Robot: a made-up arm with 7 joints. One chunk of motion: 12 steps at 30 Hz.
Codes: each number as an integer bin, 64 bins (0 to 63) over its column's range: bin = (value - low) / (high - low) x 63, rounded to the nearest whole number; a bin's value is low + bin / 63 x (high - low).
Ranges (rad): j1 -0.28..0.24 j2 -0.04..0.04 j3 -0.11..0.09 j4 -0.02..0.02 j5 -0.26..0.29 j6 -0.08..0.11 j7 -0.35..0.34
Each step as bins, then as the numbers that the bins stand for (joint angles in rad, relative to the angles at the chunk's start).
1 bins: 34 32 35 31 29 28 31
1 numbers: 0.0006 0.0006 0.0011 -0.0003 -0.0068 0.0044 -0.0105
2 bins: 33 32 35 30 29 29 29
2 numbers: -0.0076 0.0006 0.0011 -0.0010 -0.0068 0.0075 -0.0324
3 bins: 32 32 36 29 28 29 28
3 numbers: -0.0159 0.0006 0.0043 -0.0016 -0.0156 0.0075 -0.0433
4 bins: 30 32 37 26 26 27 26
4 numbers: -0.0324 0.0006 0.0075 -0.0035 -0.0330 0.0014 -0.0652
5 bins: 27 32 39 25 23 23 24
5 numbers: -0.0571 0.0006 0.0138 -0.0041 -0.0592 -0.0106 -0.0871
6 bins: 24 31 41 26 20 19 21
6 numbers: -0.0819 -0.0006 0.0202 -0.0035 -0.0854 -0.0227 -0.1200
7 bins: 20 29 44 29 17 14 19
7 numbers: -0.1149 -0.0032 0.0297 -0.0016 -0.1116 -0.0378 -0.1419
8 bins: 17 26 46 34 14 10 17
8 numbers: -0.1397 -0.0070 0.0360 0.0016 -0.1378 -0.0498 -0.1638
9 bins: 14 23 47 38 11 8 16
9 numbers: -0.1644 -0.0108 0.0392 0.0041 -0.1640 -0.0559 -0.1748
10 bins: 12 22 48 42 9 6 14
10 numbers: -0.1810 -0.0121 0.0424 0.0067 -0.1814 -0.0619 -0.1967
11 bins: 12 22 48 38 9 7 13
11 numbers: -0.1810 -0.0121 0.0424 0.0041 -0.1814 -0.0589 -0.2076
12 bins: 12 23 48 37 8 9 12
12 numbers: -0.1810 -0.0108 0.0424 0.0035 -0.1902 -0.0529 -0.2186
